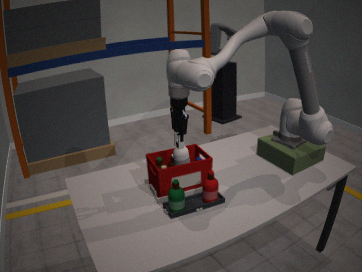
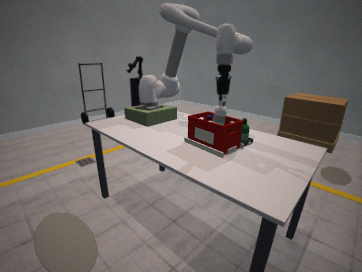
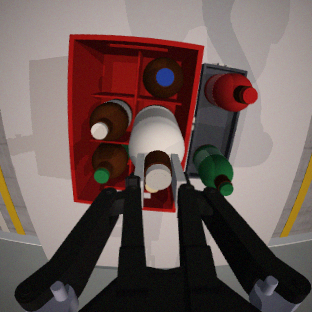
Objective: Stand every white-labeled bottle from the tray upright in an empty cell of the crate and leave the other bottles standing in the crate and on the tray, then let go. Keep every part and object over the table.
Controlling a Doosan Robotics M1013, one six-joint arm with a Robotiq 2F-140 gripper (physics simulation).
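Places are measured from the arm's base along level axes (x ahead, y left, z up), in metres.
Pixels of known places: gripper, between the fingertips: (image 1: 179,146) (image 2: 222,105) (image 3: 157,164); arm's base, origin of its link: (image 1: 289,141) (image 2: 149,107).
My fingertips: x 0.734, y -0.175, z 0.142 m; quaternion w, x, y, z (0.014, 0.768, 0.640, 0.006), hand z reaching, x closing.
Ahead of a thing's pixels: the offset from my fingertips to its top centre. "spot": to the spot under its first point. Level surfaces: height alone.
My gripper (image 1: 179,142) (image 2: 222,103) (image 3: 157,164) is shut on the neck of a white bottle @(0.009 m back, 0.001 m left, 0.036 m up) (image 1: 180,155) (image 2: 219,115) (image 3: 156,132). The bottle is upright, over or partly inside the middle cell of the crate's tray-side column; its lower part is hidden by the walls. The red crate @(0.010 m back, 0.023 m left, 0.072 m down) (image 1: 165,184) (image 2: 220,138) (image 3: 80,90) also holds brown bottles with a blue cap @(0.095 m back, 0.029 m left, 0.084 m down) (image 3: 165,77), a white cap @(0.033 m back, 0.086 m right, 0.084 m down) (image 3: 99,130) and a green cap @(0.045 m ahead, 0.105 m right, 0.084 m down) (image 3: 102,175). A cream cap @(0.079 m ahead, 0.020 m right, 0.084 m down) (image 3: 151,188) shows partly behind the held bottle. The crate's far cell, beside the blue-capped bottle, is empty.
The dark tray @(spot: 0.032 m ahead, 0.139 m left, 0.242 m down) (image 1: 194,204) (image 3: 215,131) beside the crate holds a red bottle @(0.051 m back, 0.158 m left, 0.087 m down) (image 1: 210,188) (image 3: 230,92) and a green bottle @(0.115 m ahead, 0.113 m left, 0.087 m down) (image 1: 176,197) (image 2: 245,131) (image 3: 214,166), both standing. The arm's green base block (image 1: 292,156) (image 2: 150,116) is on the same table @(0.247 m down) (image 1: 125,220) (image 2: 260,185).
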